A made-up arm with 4 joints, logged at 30 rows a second.
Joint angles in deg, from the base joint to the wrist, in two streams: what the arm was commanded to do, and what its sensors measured. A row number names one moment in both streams.
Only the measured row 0 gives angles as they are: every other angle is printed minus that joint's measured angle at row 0.
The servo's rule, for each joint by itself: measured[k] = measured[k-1] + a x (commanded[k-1-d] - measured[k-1]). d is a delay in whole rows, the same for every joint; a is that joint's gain. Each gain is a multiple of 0.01, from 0.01 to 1. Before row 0 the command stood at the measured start. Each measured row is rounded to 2 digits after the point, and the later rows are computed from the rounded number. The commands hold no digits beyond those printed.
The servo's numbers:
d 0
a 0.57 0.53 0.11 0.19
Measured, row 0:
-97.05 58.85 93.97 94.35
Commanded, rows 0 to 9:
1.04 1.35 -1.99 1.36
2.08 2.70 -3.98 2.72
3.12 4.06 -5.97 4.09
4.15 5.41 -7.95 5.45
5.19 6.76 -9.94 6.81
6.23 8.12 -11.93 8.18
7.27 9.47 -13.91 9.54
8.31 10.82 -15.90 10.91
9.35 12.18 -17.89 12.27
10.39 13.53 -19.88 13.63
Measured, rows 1 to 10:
0.59 0.72 -0.22 0.26
1.44 1.77 -0.63 0.73
2.40 2.98 -1.22 1.37
3.40 4.27 -1.96 2.15
4.42 5.59 -2.84 3.04
5.45 6.93 -3.84 4.02
6.49 8.28 -4.95 5.07
7.53 9.63 -6.15 6.18
8.57 10.98 -7.44 7.34
9.61 12.33 -8.81 8.54

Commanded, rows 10 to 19:
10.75 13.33 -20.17 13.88
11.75 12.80 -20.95 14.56
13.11 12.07 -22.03 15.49
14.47 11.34 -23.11 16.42
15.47 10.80 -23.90 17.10
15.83 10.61 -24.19 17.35
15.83 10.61 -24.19 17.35
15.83 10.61 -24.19 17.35
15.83 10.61 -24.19 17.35
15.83 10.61 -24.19 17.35
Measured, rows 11 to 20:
10.26 12.86 -10.06 9.55
11.11 12.83 -11.26 10.50
12.25 12.43 -12.44 11.45
13.52 11.85 -13.61 12.39
14.63 11.29 -14.74 13.28
15.31 10.93 -15.78 14.05
15.61 10.76 -16.71 14.68
15.74 10.68 -17.53 15.19
15.79 10.64 -18.26 15.60
15.81 10.62 -18.91 15.93

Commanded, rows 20 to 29:
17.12 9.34 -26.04 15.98
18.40 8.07 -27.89 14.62
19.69 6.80 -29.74 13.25
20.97 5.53 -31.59 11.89
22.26 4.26 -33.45 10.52
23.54 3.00 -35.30 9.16
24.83 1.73 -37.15 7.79
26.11 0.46 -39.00 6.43
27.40 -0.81 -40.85 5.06
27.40 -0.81 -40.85 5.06
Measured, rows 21 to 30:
16.56 9.94 -19.69 15.94
17.61 8.95 -20.59 15.69
18.80 7.81 -21.60 15.23
20.04 6.60 -22.70 14.60
21.31 5.36 -23.88 13.82
22.58 4.11 -25.14 12.93
23.86 2.85 -26.46 11.95
25.14 1.58 -27.84 10.90
26.43 0.31 -29.27 9.79
26.98 -0.28 -30.54 8.89

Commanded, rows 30 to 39:
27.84 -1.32 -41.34 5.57
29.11 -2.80 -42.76 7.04
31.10 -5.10 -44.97 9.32
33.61 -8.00 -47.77 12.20
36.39 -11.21 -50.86 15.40
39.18 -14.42 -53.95 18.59
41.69 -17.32 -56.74 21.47
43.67 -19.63 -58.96 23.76
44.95 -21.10 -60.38 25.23
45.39 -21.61 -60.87 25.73
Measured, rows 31 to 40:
27.47 -0.83 -31.73 8.26
28.40 -1.87 -32.94 8.03
29.94 -3.58 -34.26 8.28
32.03 -5.92 -35.75 9.02
34.52 -8.72 -37.41 10.23
37.18 -11.74 -39.23 11.82
39.75 -14.70 -41.16 13.65
41.98 -17.31 -43.12 15.57
43.67 -19.32 -45.02 17.41
44.65 -20.53 -46.76 18.99

